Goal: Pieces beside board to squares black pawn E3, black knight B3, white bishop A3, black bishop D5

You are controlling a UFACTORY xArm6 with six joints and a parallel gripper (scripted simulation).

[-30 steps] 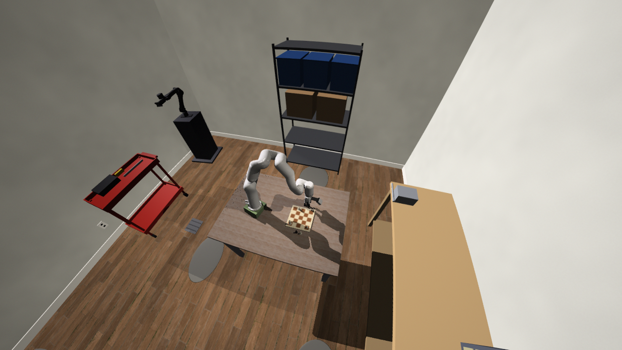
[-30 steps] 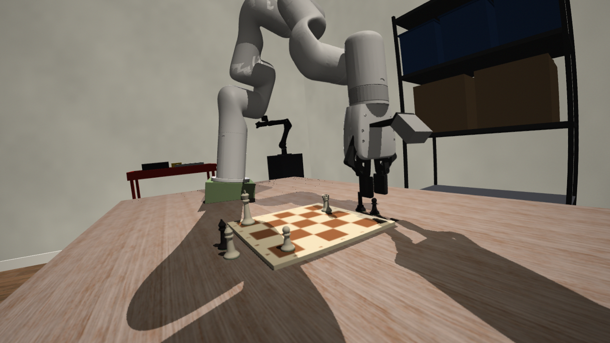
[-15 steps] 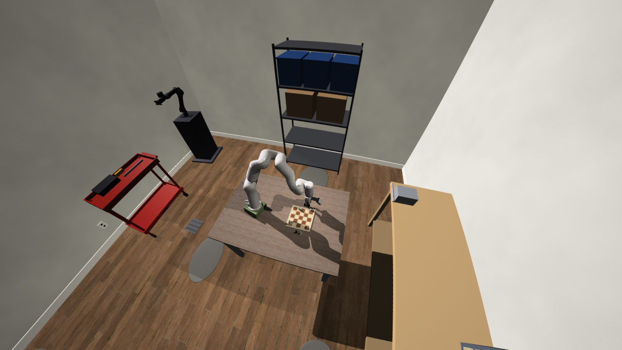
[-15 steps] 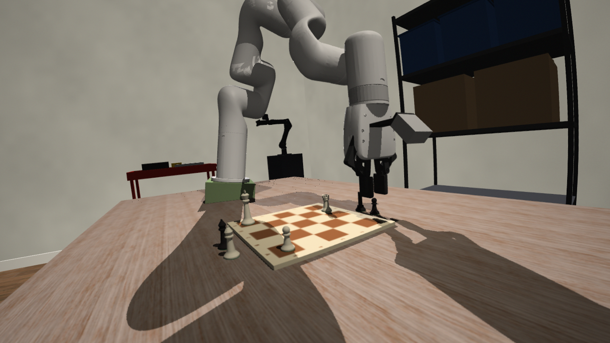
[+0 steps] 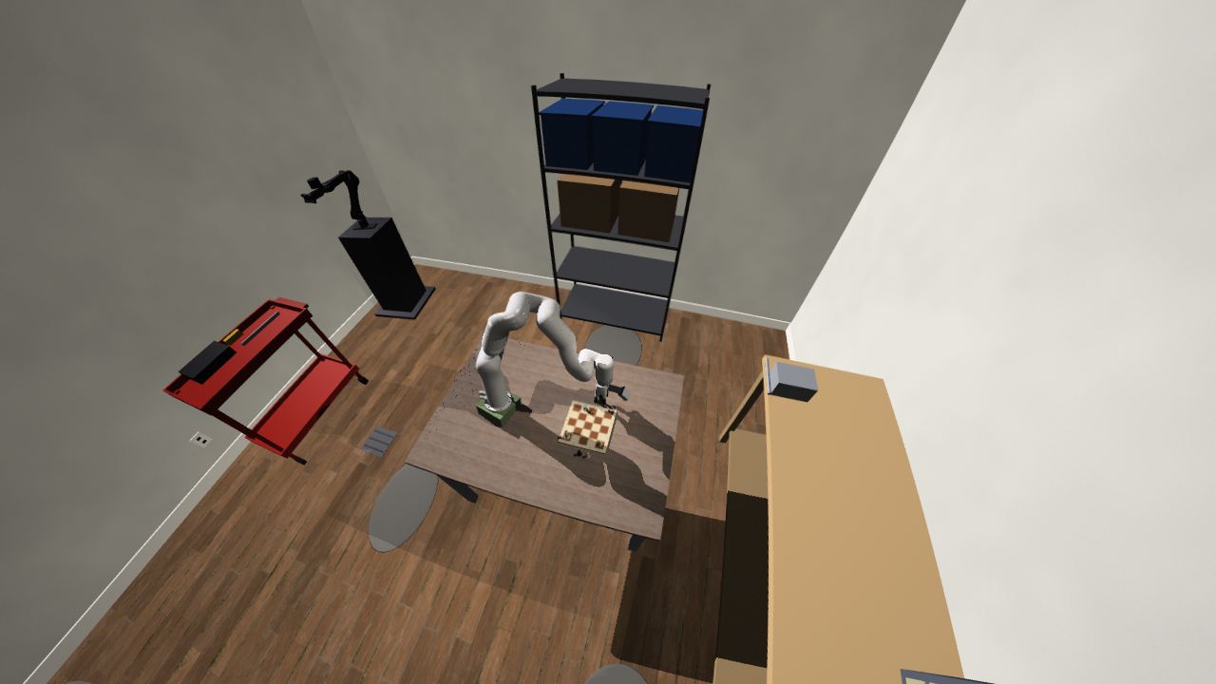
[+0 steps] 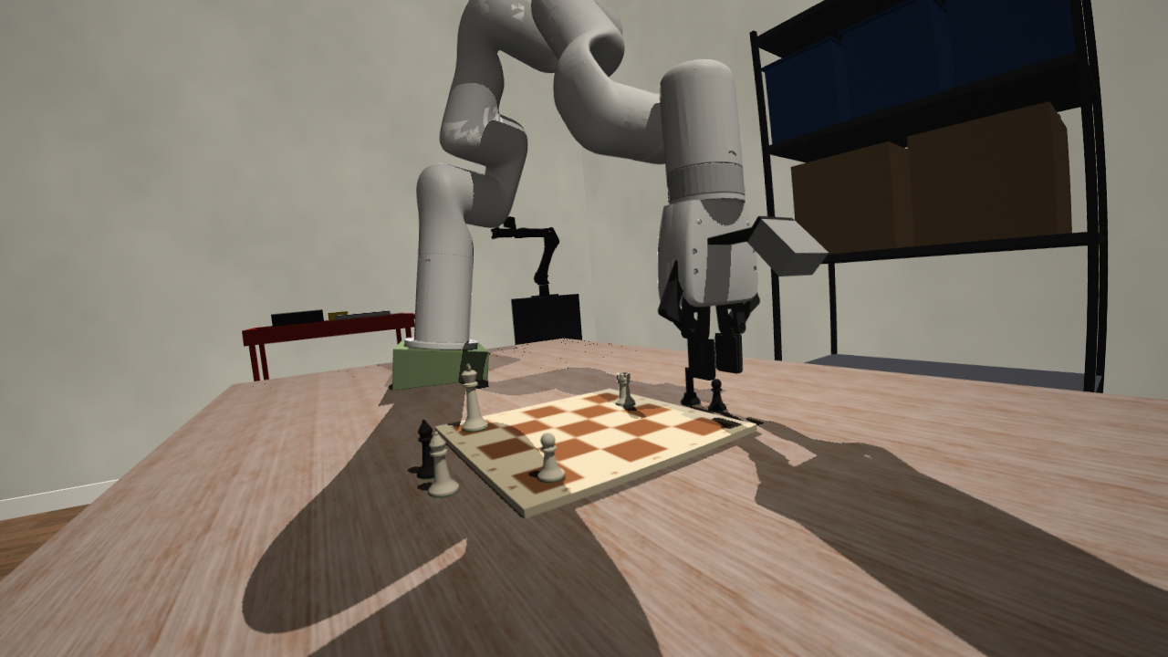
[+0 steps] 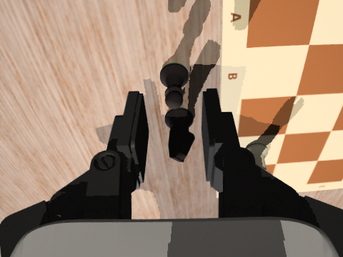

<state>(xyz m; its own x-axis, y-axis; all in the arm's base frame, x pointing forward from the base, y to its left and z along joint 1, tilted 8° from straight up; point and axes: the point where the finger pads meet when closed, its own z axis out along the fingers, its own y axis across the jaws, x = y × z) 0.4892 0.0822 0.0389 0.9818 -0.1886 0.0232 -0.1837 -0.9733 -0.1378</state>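
Now: hand 4 cm above the black pawn. The rest, counted from my hand: chessboard 6 cm behind, 13 cm to the right, 5 cm below; then white pawn 1 cm ahead, 22 cm to the right, 4 cm below; then tall black piece 4 cm behind, 4 cm below.
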